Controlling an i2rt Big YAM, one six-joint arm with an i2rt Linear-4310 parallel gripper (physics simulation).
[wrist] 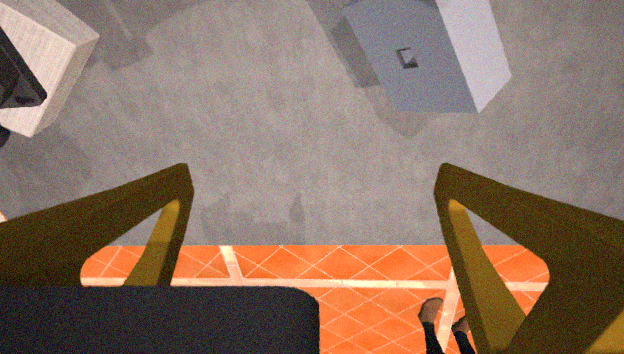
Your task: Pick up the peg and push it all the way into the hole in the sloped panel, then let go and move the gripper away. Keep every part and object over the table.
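Frame: origin at the arm's base, x up, y ahead, z left, level; metres.
Seen in the pictures: gripper, fingertip midpoint: (313,177).
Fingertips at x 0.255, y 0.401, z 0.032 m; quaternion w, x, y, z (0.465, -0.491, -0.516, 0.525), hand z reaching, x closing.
Pixels of each thing's top centre, then the offset from my fingertips to it. "pt": a spot on its surface instead. Level surfaces: height alone.
- sloped panel at its top centre: (442,58) dx -0.195, dy +0.092, dz -0.018 m
- small square hole at a spot on its surface: (407,58) pt dx -0.247, dy +0.072, dz -0.034 m
- table at its surface level: dx -0.321 m
The sloped panel (425,85) is the blue-grey face of a block at the upper right of the wrist view, with a pale side face. A small square hole (407,58) with a dark rim is in that face. My gripper (313,177) is open, with its two dark yellow fingers wide apart and nothing between them. It hangs above the table (280,125), in front of the sloped block and apart from it. The peg does not show in this view.
A pale wooden-looking block (55,65) with a black object (20,82) on or over it is at the upper left. The table's edge runs across below the fingertips, with orange tiled floor (370,310) beyond. A person's feet (431,309) show at the lower right.
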